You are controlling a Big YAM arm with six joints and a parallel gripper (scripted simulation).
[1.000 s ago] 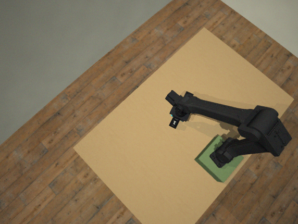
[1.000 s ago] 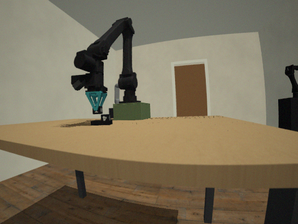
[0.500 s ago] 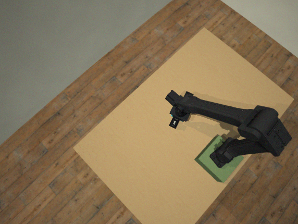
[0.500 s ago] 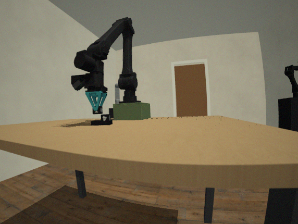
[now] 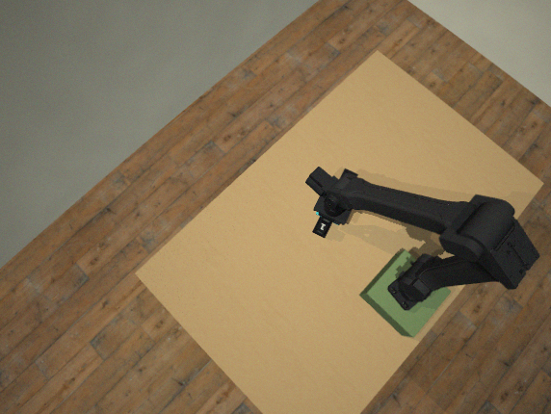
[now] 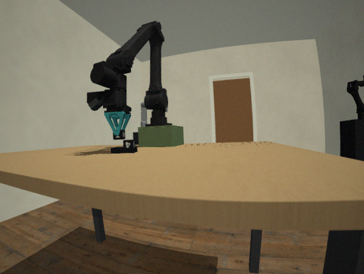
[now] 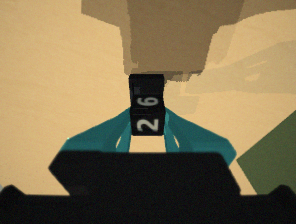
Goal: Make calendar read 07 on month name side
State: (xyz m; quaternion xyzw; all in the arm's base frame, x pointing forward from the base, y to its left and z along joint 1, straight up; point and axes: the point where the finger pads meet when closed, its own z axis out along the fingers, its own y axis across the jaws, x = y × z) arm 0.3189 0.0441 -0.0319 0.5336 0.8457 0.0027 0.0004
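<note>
Now: the black calendar tray 60 mm below my hand, 20 mm to the left of it and 10 mm behind it. Also, from my hand: digit cube 10 mm below.
</note>
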